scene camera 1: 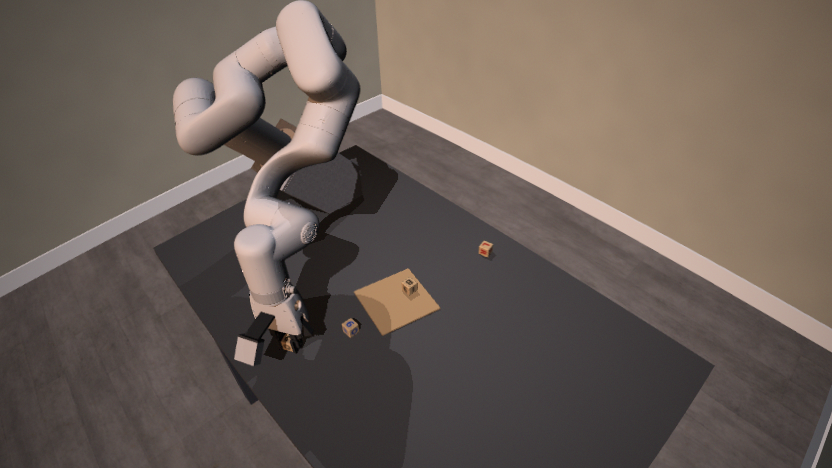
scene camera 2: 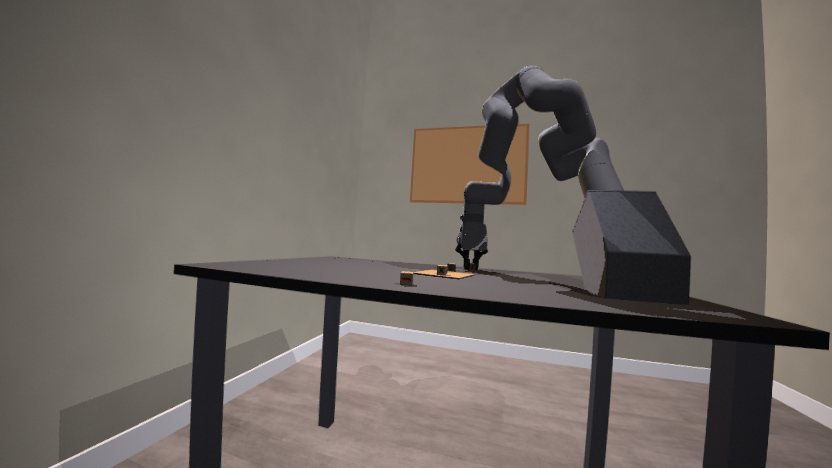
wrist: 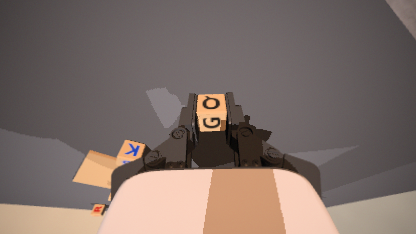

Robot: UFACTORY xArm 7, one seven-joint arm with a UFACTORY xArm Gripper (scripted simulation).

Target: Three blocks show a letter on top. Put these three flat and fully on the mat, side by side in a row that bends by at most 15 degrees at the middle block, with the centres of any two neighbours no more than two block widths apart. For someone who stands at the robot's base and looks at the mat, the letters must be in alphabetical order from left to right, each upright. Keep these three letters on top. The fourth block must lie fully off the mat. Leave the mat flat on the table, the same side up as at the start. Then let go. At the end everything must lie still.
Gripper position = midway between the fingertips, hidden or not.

Observation:
In view: my gripper [scene camera 1: 291, 345] and a tan mat [scene camera 1: 390, 308].
The tan mat is seen too in the wrist view [wrist: 96, 169]. My gripper also shows in scene camera 2 [scene camera 2: 470, 269] and in the wrist view [wrist: 211, 104].

